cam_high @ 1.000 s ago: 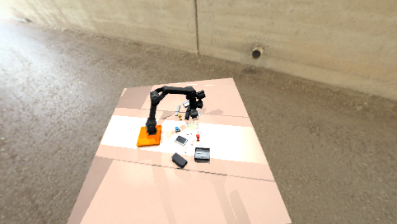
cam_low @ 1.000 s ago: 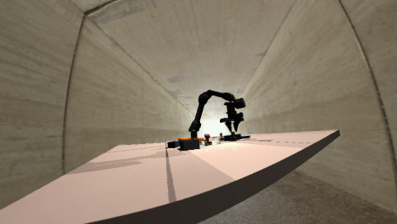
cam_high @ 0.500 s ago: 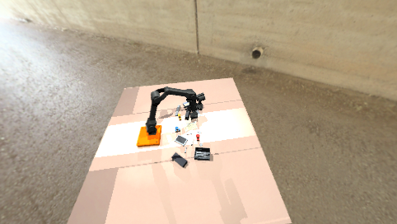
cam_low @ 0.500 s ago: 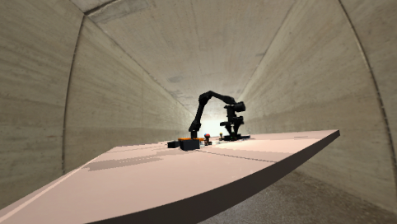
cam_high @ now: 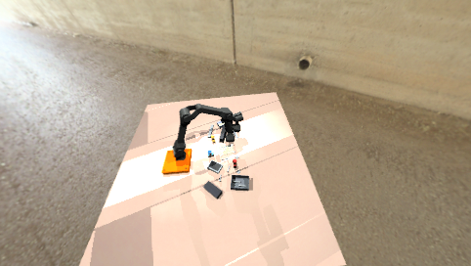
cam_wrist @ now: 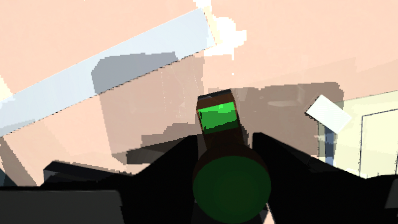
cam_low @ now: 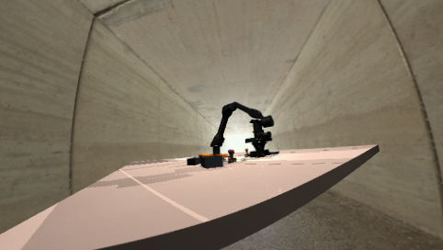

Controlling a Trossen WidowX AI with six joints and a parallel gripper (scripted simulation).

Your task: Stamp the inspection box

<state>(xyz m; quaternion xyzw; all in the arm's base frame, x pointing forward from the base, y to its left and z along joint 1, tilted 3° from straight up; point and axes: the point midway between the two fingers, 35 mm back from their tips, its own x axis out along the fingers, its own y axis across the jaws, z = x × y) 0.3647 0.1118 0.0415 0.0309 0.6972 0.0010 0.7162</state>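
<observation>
Right now my gripper tip is 22 cm to the left of the ink pad, 13 cm past it and 2 cm above it. The rest, counted from my gripper tip: grey-blue strip: 7 cm to the left, 3 cm ahead, 2 cm below; then card: 9 cm to the right, 4 cm behind, 2 cm below; then green-knobbed pass stamp: right at my gripper tip.
</observation>
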